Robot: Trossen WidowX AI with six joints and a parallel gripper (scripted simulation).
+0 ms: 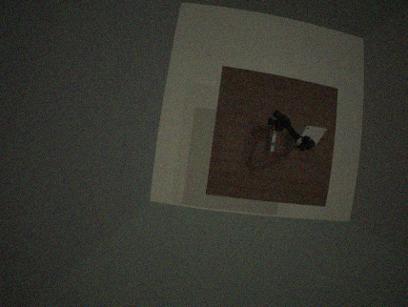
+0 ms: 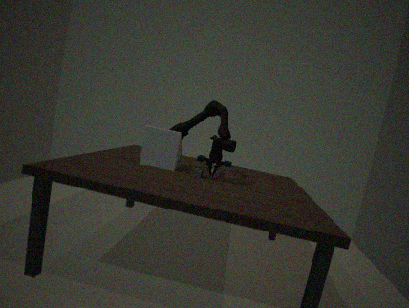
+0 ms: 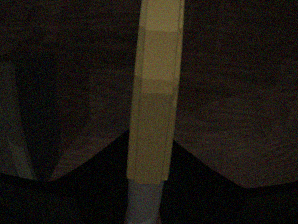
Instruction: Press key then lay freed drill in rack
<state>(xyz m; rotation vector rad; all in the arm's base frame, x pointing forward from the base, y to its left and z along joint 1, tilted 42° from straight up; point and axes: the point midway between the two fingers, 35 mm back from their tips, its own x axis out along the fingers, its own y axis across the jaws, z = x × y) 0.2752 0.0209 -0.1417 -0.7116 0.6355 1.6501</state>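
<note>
The yellow drill lies 40 mm to the left of my gripper tip and 30 mm above it. The rest, counted from my gripper tip: pale grey rack (70 mm behind).
</note>
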